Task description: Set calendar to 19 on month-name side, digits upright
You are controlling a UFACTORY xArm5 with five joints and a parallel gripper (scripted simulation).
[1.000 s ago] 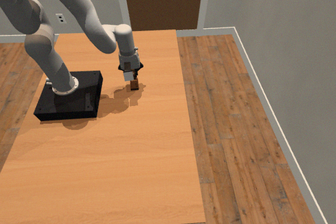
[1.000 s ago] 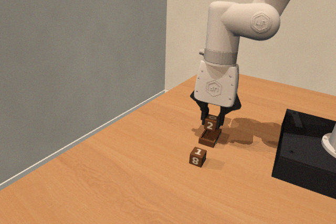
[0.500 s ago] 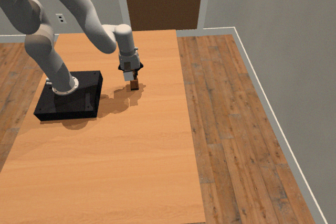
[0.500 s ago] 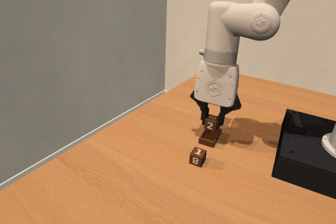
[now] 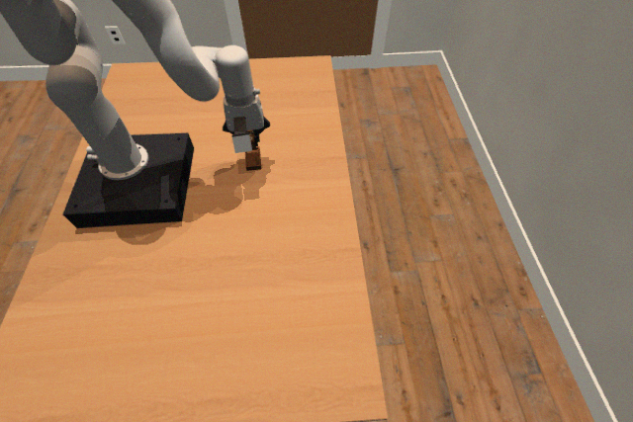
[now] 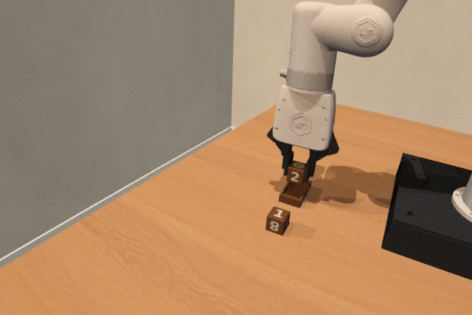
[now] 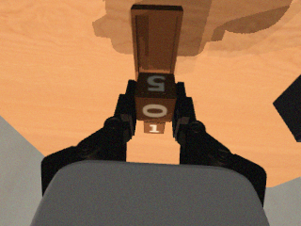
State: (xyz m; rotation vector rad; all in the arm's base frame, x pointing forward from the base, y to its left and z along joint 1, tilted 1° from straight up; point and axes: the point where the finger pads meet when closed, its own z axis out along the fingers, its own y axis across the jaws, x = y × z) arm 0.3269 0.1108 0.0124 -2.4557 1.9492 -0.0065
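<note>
Right now my hand is 10 mm above the brown date cube. The rest, counted from my hand: tray: 70 mm below, 20 mm to the right.
</note>
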